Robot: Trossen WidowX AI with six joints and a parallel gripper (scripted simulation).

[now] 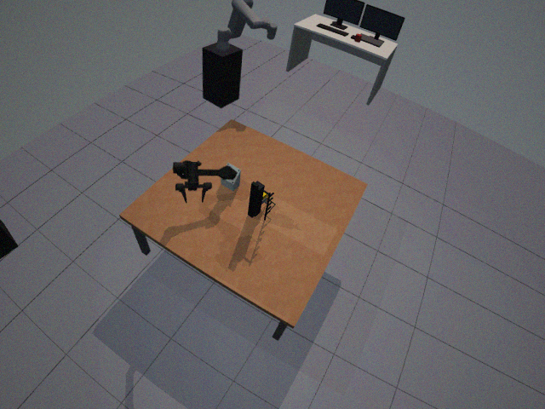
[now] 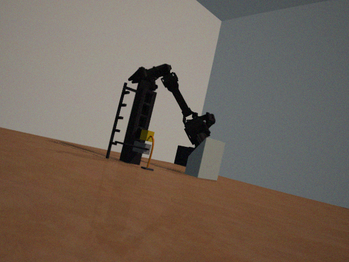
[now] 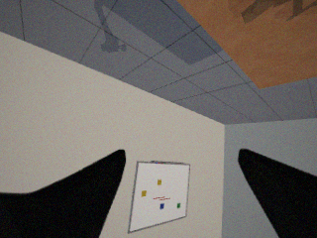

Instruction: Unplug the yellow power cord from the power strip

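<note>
My gripper tip is 11 cm short of the yellow plug, 47 cm to the right of it and 26 cm above it. From my gripper tip the other things lie so: black rack: 19 cm ahead, 41 cm to the left, 24 cm below; then grey pad: 10 cm ahead, 54 cm to the left, 38 cm below.
</note>
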